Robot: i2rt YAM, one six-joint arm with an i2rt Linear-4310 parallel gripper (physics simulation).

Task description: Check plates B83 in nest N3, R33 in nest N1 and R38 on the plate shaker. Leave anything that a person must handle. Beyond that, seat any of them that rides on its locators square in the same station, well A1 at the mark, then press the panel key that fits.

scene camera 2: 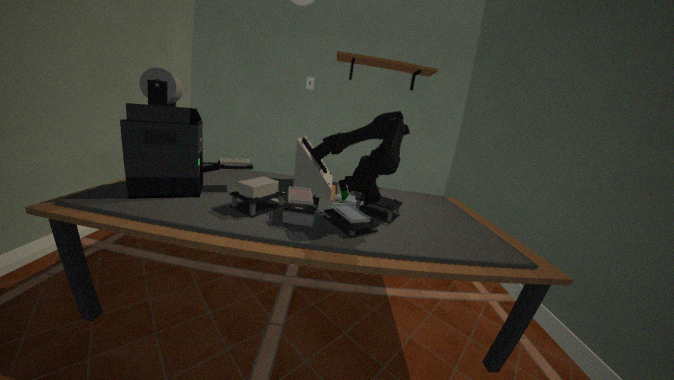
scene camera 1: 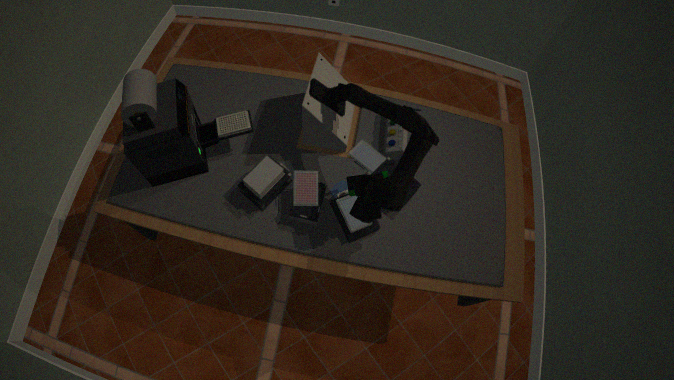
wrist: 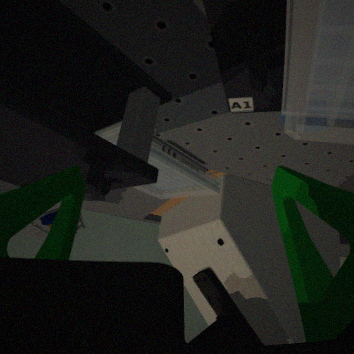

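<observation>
My gripper (scene camera 1: 368,183) (wrist: 177,176) is open, with nothing between its green fingers, low over the right-hand stations. A plate with red wells (scene camera 1: 305,188) (scene camera 2: 300,194) sits off-centre on a dark station. A pale plate (scene camera 1: 348,212) (scene camera 2: 352,213) lies in a dark nest beside the gripper, partly covered in scene camera 1. A thick white plate or block (scene camera 1: 265,177) (scene camera 2: 258,187) stands on a legged station to the left. In the wrist view, a clear plate (wrist: 322,65) is at the upper right, near an A1 label (wrist: 241,104). Plate and nest codes are unreadable.
A black machine (scene camera 1: 160,132) (scene camera 2: 162,157) at the left holds a many-welled plate (scene camera 1: 233,123) (scene camera 2: 236,162) on its arm. A slanted white board (scene camera 1: 322,75) (wrist: 200,245) stands behind. A pale plate (scene camera 1: 367,155) lies near the key panel (scene camera 1: 400,143). A blue object (scene camera 1: 338,188) is beside the gripper.
</observation>
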